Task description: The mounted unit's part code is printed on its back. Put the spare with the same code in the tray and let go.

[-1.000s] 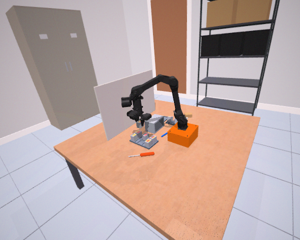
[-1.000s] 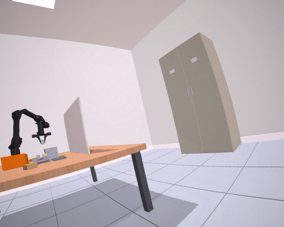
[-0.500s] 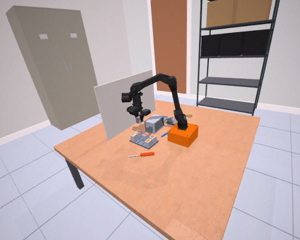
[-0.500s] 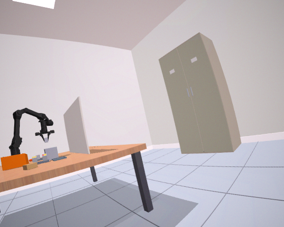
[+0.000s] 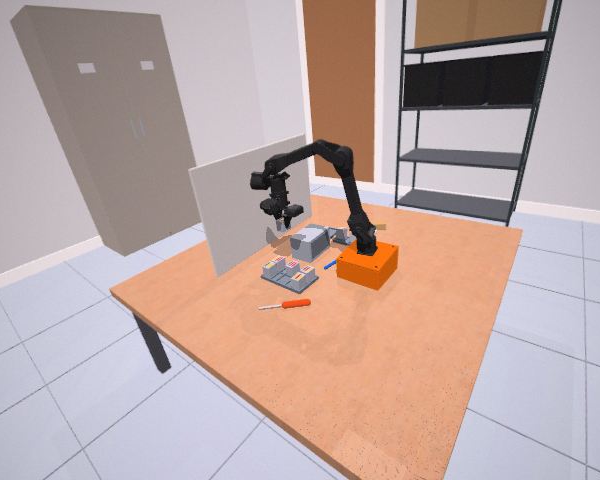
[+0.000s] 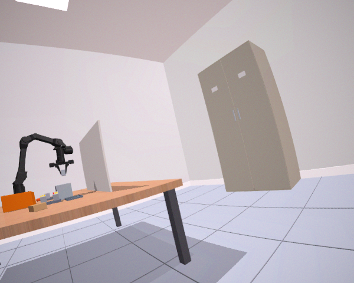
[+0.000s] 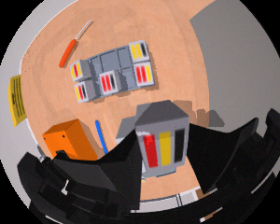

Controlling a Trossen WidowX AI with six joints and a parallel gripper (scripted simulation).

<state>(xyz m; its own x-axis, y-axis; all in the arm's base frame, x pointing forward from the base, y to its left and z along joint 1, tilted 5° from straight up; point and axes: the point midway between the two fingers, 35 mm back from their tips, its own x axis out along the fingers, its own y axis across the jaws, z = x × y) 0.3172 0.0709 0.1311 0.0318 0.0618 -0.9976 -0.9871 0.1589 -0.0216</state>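
My gripper tip is now 31 cm to the left of the flat dark tray, 17 cm above it and 2 cm past it. Round my gripper tip: grey mounted unit (12 cm to the right, 12 cm below, 4 cm behind); then grey spare (2 cm above); then upright grey panel (20 cm ahead, 14 cm to the right, 5 cm above).
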